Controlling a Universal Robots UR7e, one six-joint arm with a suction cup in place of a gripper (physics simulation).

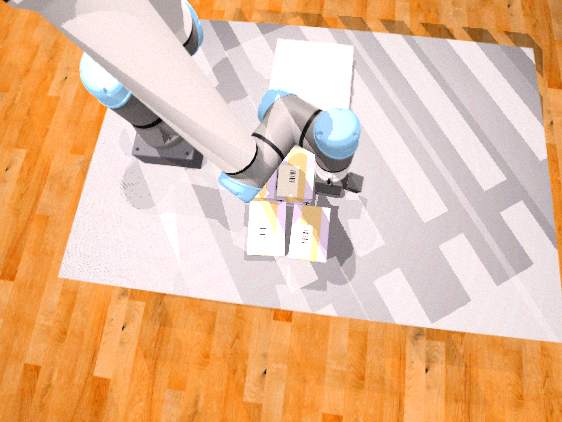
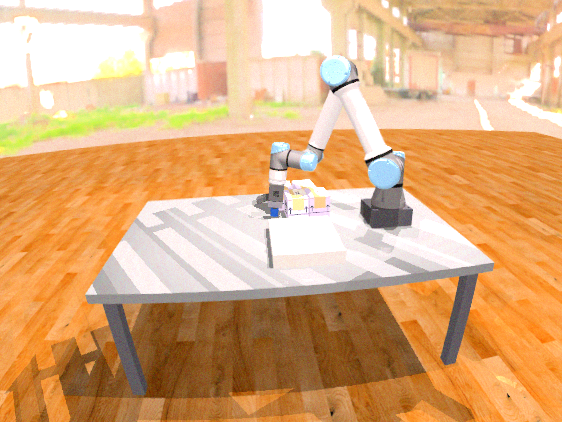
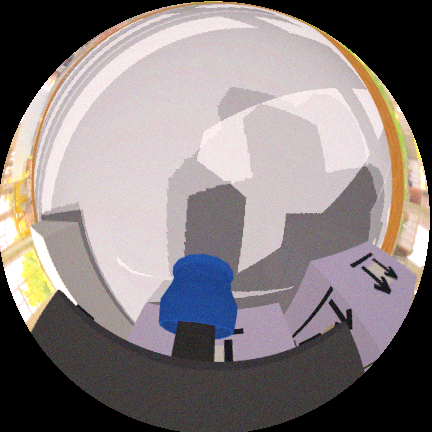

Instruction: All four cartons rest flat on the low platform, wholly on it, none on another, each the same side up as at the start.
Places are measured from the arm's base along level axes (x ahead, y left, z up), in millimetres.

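Pixels of known places: end effector, tool point: (image 2: 274, 215) (image 3: 202, 277); arm's base, origin of the base link: (image 1: 165, 124) (image 2: 388, 203).
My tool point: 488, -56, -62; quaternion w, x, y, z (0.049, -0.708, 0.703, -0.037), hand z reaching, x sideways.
Ahead of a thing's pixels: the offset from my tool point to its top centre, as dx, dy, dz. "*": to the spot under its first point. Level surfaces: height alone.
Four cartons with lavender, yellow and white tops stand bunched in the middle of the table. Two lie side by side in front: the left one {-134, -164, +91} (image 1: 265, 229) and the right one {-31, -152, +91} (image 1: 309, 234). A third {-96, -13, +91} (image 1: 294, 177) (image 2: 299, 202) rests on top behind them, and a fourth {-188, -33, +91} (image 1: 268, 191) is mostly hidden under the arm. The low white platform {-120, +285, +38} (image 1: 313, 68) (image 2: 304, 243) is bare. My blue suction cup (image 3: 201, 268) (image 2: 273, 212) hangs low beside a carton's lavender side {* -46, -49, +14} (image 3: 261, 328), near the table top, with nothing stuck to it. Another carton {* +6, -93, +37} (image 3: 354, 294) shows arrows.
The arm's dark base (image 1: 165, 151) (image 2: 386, 214) is bolted on the grey-striped table {dz -10} (image 1: 431, 227) (image 2: 190, 254). The arm's elbow reaches over the cartons. Wooden floor lies all around.
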